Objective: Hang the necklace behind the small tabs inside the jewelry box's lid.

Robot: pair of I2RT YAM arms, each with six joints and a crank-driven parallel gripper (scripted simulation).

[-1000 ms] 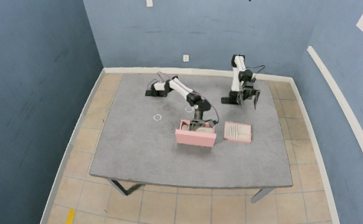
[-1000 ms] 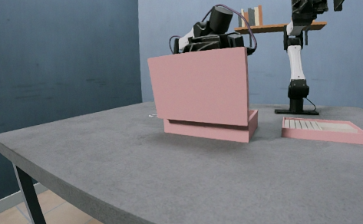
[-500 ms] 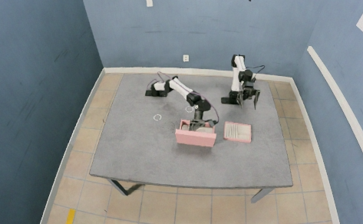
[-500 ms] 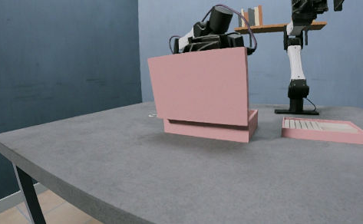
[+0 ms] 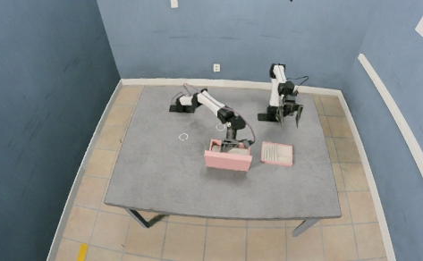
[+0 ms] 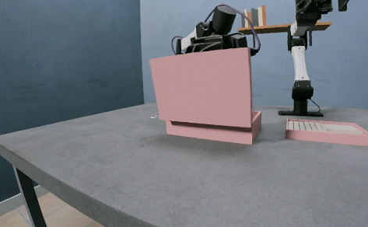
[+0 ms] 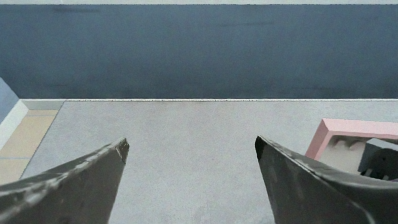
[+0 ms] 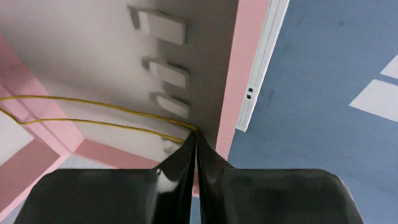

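Note:
My right gripper is now 10 cm past the pink jewelry box, 4 cm to the right of it and 9 cm above it. Round my right hand: pink tray (18 cm behind, 36 cm to the left, 19 cm below).

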